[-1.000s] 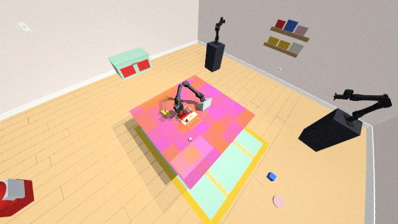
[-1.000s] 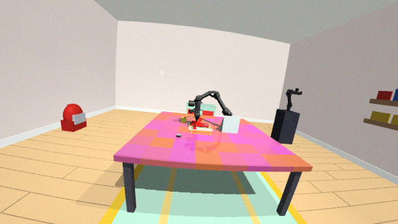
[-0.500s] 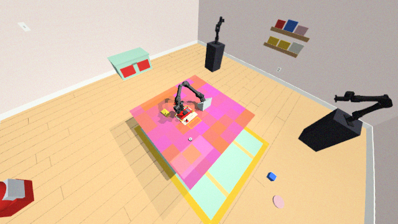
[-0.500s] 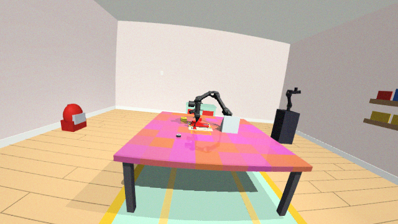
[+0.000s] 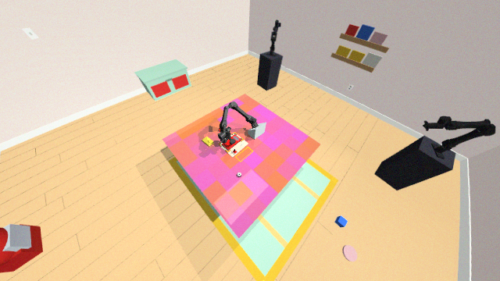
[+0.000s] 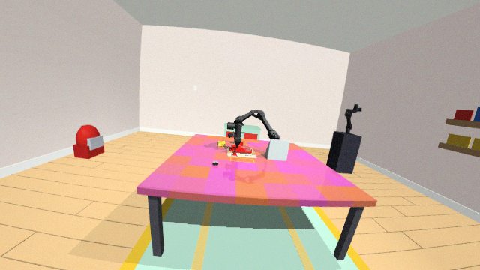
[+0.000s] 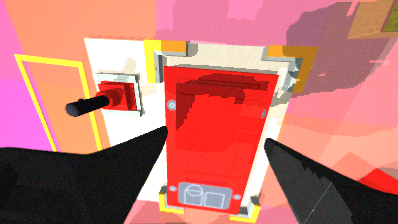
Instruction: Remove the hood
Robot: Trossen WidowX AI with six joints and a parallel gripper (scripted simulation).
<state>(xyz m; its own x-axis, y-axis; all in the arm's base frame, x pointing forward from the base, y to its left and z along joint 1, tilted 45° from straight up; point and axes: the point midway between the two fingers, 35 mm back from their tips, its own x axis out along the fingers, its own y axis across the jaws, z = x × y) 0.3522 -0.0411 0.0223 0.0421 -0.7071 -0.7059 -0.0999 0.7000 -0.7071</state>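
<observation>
My gripper tip is now 10 mm above the red hood. Also, from my gripper tip: black-and-white wheel (120 mm ahead, 360 mm to the left, 40 mm below); then yellow block (160 mm ahead, 180 mm to the right, 30 mm below).
</observation>
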